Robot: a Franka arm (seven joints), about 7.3 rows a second.
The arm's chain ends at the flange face. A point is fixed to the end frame.
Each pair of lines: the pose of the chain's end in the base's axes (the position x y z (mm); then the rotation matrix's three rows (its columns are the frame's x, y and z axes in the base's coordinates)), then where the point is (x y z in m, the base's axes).
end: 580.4 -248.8 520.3; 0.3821 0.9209 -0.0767; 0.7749 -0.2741 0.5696; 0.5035 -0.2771 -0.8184
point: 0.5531 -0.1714 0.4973
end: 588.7 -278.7 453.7; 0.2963 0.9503 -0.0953; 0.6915 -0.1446 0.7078; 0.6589 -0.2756 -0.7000
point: 0.5558 -0.2006 0.4443
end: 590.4 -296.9 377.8; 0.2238 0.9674 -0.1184; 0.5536 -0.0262 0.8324; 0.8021 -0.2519 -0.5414
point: 0.5525 -0.2207 0.3832
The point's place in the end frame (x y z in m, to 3 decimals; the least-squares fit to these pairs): 0.038 -0.040 0.065
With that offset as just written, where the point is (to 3 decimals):
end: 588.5 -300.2 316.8; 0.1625 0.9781 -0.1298; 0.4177 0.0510 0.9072; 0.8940 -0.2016 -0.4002
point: 0.547 -0.227 0.333
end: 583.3 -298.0 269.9; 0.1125 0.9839 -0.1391; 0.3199 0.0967 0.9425; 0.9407 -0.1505 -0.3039
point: 0.539 -0.228 0.292
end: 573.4 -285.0 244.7; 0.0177 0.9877 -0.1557; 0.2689 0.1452 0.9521; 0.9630 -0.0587 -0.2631
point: 0.524 -0.219 0.267
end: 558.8 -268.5 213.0; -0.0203 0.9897 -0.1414; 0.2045 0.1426 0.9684; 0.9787 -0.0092 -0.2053
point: 0.509 -0.203 0.237
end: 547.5 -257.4 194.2; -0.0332 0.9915 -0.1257; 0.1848 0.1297 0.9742; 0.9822 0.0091 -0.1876
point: 0.498 -0.192 0.219
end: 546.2 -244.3 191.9; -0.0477 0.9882 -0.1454; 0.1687 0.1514 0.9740; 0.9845 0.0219 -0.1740
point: 0.495 -0.181 0.217
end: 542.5 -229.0 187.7; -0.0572 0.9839 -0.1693; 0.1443 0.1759 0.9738; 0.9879 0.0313 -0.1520
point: 0.490 -0.167 0.214
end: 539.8 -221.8 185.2; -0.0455 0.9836 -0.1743; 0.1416 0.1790 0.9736; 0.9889 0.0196 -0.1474
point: 0.487 -0.160 0.212
